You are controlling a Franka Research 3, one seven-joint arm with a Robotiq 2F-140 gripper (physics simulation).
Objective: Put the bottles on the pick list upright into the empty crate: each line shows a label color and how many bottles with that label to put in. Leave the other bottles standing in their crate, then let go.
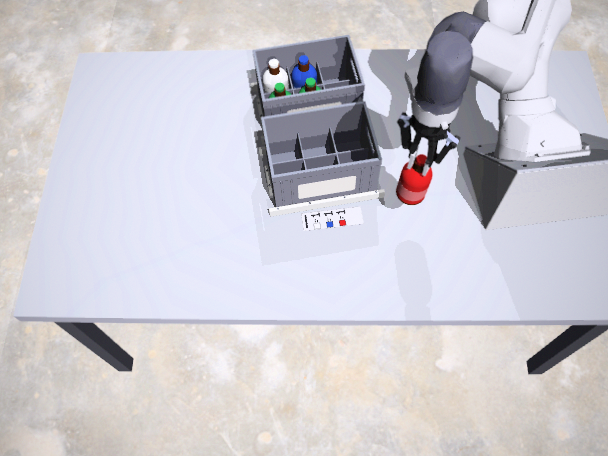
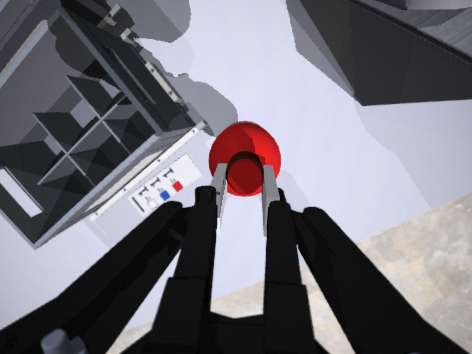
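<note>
My gripper [image 1: 419, 165] [image 2: 244, 179] is shut on the neck of the red bottle [image 1: 412, 192] [image 2: 245, 137], which hangs roughly upright above the table, right of the near crate. The empty crate [image 1: 285, 192] [image 2: 107, 71] has dividers and bare compartments. Behind it, the bottle crate [image 1: 345, 96] holds a white bottle [image 1: 275, 80] and a blue bottle [image 1: 304, 75] at the back, with two green bottles [image 1: 280, 88] [image 1: 310, 83] in front, partly hidden by the wall. The pick list [image 1: 355, 216] [image 2: 187, 167] shows white, blue and red marks, each seemingly with a 1.
A white rail [image 1: 325, 201] [image 2: 172, 145] runs along the empty crate's front side, between crate and pick list. The robot's grey base block [image 1: 545, 195] [image 2: 400, 65] stands right of the red bottle. The crates stand close together on the table [image 1: 150, 200].
</note>
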